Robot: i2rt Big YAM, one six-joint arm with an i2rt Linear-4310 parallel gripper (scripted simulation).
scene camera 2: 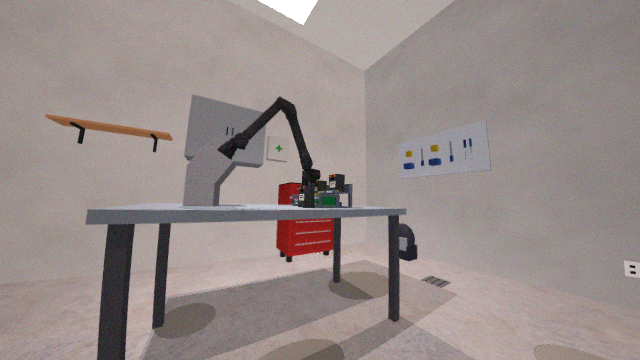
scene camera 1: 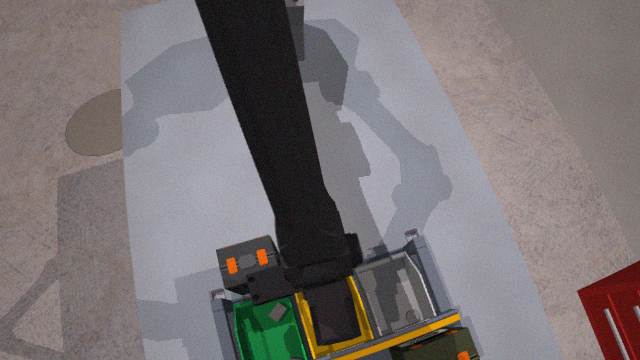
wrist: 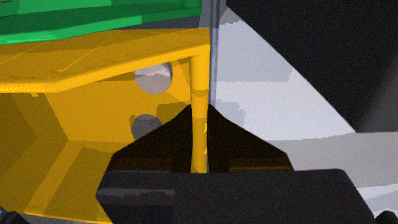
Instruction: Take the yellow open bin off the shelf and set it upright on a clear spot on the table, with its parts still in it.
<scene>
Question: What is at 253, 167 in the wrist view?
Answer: My gripper.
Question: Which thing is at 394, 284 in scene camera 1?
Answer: A grey bin.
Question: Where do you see a yellow bin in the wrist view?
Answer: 64, 141
</scene>
